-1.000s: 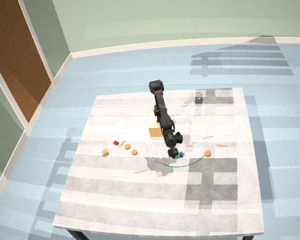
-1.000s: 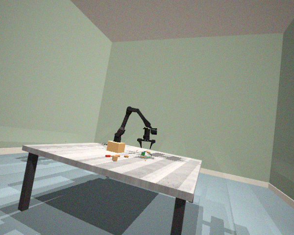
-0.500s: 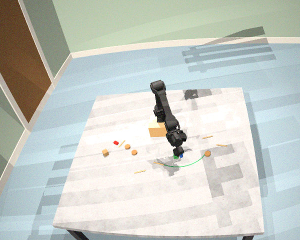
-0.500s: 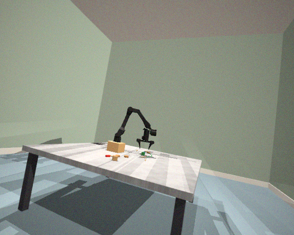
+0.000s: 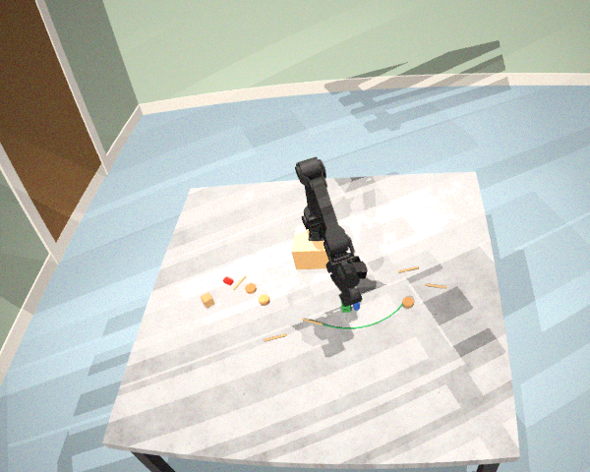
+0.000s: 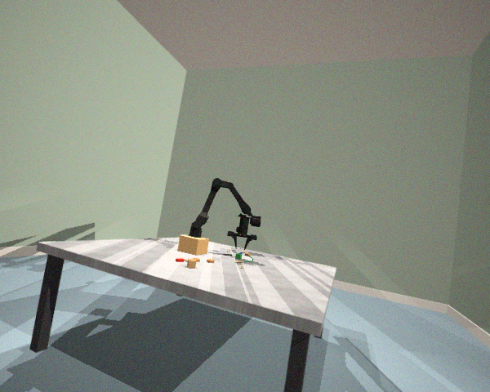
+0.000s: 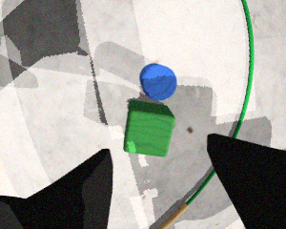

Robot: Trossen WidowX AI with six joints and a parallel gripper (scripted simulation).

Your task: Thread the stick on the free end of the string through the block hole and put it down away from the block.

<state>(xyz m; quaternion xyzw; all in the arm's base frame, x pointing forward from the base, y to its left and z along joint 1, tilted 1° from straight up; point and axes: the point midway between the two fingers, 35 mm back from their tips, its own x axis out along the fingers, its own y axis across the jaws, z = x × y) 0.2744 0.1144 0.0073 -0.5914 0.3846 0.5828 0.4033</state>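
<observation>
Right now the green cube is 10 mm to the right of my gripper tip and 50 mm below it. Also, from my gripper tip: blue cylinder 10 mm behind, 30 mm to the left, 40 mm below; then round wooden button 10 mm behind, 210 mm to the left, 50 mm below; then thin wooden stick 60 mm ahead, 100 mm to the right, 60 mm below.
</observation>
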